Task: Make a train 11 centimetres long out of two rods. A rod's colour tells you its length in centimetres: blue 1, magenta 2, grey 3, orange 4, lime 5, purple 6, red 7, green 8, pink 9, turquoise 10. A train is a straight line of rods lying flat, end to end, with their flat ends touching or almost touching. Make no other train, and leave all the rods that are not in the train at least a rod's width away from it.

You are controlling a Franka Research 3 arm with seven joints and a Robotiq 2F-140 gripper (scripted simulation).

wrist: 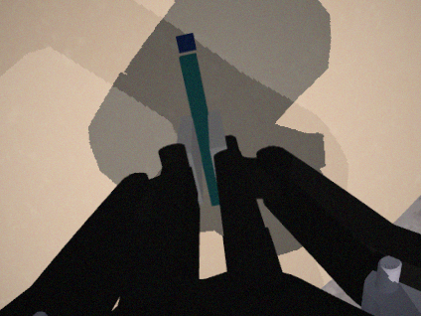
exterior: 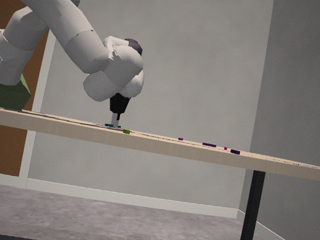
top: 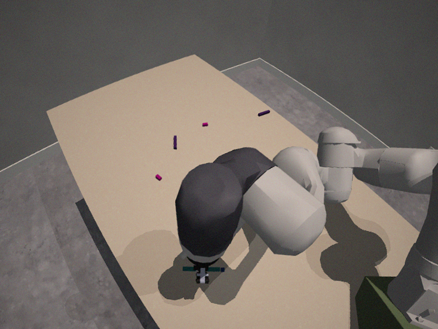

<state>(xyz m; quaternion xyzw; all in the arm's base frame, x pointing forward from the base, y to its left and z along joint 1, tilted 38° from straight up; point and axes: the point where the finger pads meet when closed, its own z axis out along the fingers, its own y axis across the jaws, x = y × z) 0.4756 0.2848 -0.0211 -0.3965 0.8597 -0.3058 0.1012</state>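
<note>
The turquoise rod is 30 mm below my hand. Also, from my hand: blue rod (40 mm to the right, 40 mm behind, 30 mm below); lime rod (590 mm to the right, 70 mm behind, 30 mm below).
</note>
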